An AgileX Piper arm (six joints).
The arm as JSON. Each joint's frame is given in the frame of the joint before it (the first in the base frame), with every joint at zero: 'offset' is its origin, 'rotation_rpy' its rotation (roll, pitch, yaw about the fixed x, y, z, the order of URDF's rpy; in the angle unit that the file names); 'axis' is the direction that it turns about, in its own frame. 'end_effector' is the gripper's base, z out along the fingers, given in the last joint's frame.
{
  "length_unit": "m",
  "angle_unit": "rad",
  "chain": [
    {
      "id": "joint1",
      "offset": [
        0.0,
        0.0,
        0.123
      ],
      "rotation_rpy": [
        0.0,
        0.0,
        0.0
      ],
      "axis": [
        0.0,
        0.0,
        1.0
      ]
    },
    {
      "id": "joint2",
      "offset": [
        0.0,
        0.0,
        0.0
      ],
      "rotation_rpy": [
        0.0,
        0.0,
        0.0
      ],
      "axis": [
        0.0,
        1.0,
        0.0
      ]
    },
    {
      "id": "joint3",
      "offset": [
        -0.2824,
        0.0,
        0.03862
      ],
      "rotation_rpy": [
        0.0,
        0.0,
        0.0
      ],
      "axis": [
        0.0,
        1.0,
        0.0
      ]
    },
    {
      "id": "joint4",
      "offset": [
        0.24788,
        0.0,
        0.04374
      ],
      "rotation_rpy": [
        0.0,
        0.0,
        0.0
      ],
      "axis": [
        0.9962,
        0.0,
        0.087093
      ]
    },
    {
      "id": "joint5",
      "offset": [
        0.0,
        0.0,
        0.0
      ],
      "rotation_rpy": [
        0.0,
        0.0,
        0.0
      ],
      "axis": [
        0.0,
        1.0,
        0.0
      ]
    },
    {
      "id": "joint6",
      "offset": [
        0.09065,
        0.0,
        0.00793
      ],
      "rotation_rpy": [
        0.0,
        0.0,
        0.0
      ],
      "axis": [
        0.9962,
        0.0,
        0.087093
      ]
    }
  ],
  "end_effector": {
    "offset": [
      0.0,
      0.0,
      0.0
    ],
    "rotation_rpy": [
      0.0,
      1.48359,
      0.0
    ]
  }
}
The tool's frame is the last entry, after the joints.
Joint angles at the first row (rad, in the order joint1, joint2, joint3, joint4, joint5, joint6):
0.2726 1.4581 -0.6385 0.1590 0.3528 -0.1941
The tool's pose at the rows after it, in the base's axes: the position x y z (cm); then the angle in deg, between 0 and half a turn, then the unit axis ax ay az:
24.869 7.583 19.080 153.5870 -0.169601 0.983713 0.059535
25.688 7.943 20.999 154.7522 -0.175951 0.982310 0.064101
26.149 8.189 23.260 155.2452 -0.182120 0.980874 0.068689
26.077 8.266 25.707 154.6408 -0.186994 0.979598 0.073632
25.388 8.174 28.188 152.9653 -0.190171 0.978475 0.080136
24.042 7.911 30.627 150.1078 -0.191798 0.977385 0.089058
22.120 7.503 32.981 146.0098 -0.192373 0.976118 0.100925
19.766 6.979 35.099 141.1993 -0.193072 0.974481 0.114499
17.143 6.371 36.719 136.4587 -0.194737 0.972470 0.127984
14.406 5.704 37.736 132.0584 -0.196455 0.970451 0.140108
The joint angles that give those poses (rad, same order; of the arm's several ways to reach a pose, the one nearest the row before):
0.2725 1.4596 -0.7129 0.1563 0.4446 -0.1941
0.2726 1.4559 -0.8005 0.1536 0.5560 -0.1941
0.2726 1.4395 -0.8837 0.1517 0.6639 -0.1934
0.2725 1.4057 -0.9511 0.1518 0.7539 -0.1917
0.2726 1.3530 -0.9976 0.1562 0.8230 -0.1897
0.2726 1.2791 -1.0218 0.1656 0.8701 -0.1875
0.2725 1.1860 -1.0285 0.1799 0.8965 -0.1854
0.2725 1.0812 -1.0236 0.1962 0.9103 -0.1835
0.2725 0.9715 -1.0074 0.2120 0.9187 -0.1828
0.2725 0.8599 -0.9800 0.2244 0.9238 -0.1809

